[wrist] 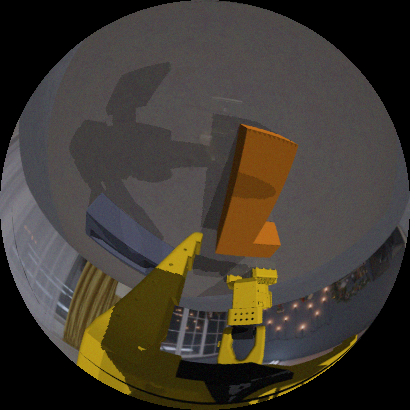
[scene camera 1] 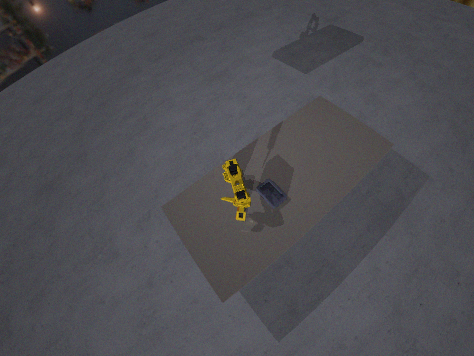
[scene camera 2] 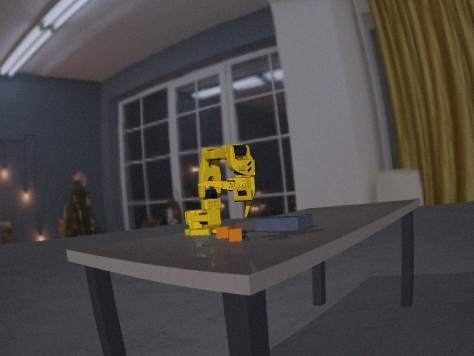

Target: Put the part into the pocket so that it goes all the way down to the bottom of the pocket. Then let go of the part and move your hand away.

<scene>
An orange L-shaped part (wrist: 262, 159) rests on the table.
</scene>
